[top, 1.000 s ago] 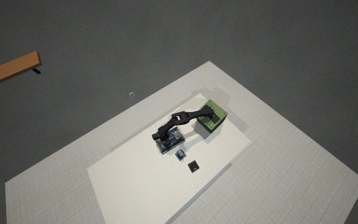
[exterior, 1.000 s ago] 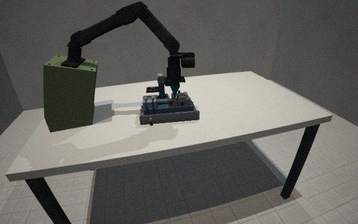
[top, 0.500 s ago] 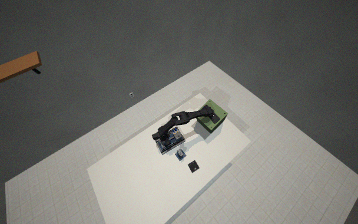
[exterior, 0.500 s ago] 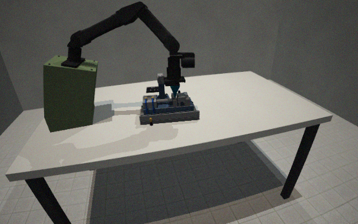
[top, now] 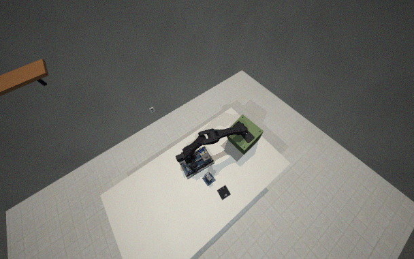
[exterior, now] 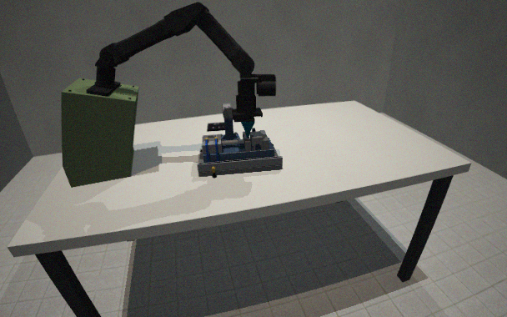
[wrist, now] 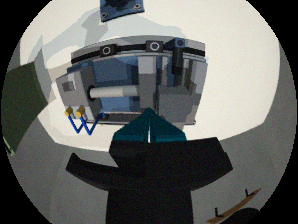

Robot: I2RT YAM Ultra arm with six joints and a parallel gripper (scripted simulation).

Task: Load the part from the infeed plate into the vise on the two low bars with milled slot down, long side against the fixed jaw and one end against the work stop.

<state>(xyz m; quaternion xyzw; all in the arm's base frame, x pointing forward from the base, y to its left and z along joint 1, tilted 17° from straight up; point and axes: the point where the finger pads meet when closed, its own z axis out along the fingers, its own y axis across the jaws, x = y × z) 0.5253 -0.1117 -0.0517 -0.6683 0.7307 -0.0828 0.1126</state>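
The grey block part is 30 mm ahead of my hand and 20 mm below it. Also, from my hand: cylinder rod (50 mm behind, 30 mm to the left, 30 mm below); then air cylinder (130 mm behind, 30 mm to the left, 30 mm below); then vise (70 mm below, 30 mm behind, 20 mm to the left).
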